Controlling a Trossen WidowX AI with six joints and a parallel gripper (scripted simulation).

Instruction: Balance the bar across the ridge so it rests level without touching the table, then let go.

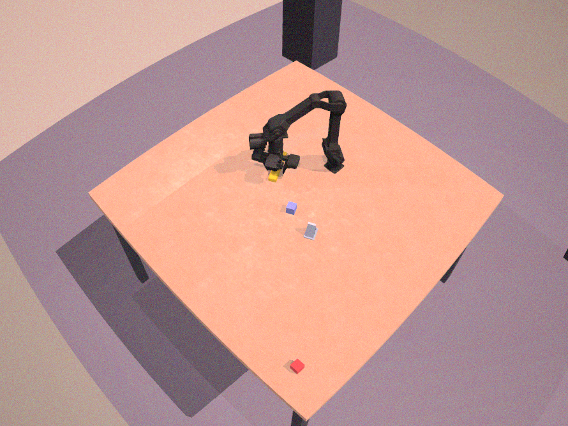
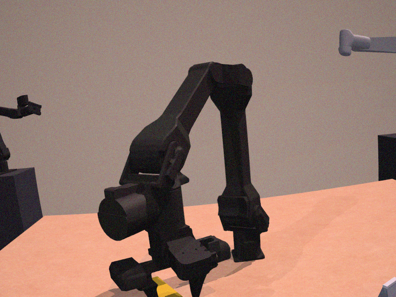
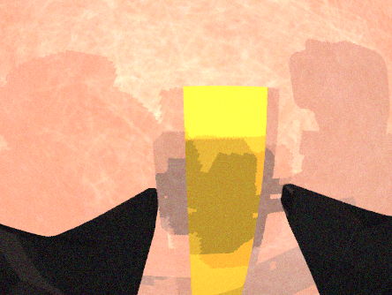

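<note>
Now: the yellow bar 3 cm behind my gripper tip and 1 cm to the right of it. From my gripper tip the other things lie so: small red cube (54 cm ahead, 65 cm to the left, 1 cm above); purple cube (9 cm ahead, 18 cm to the left, 1 cm above).
</note>
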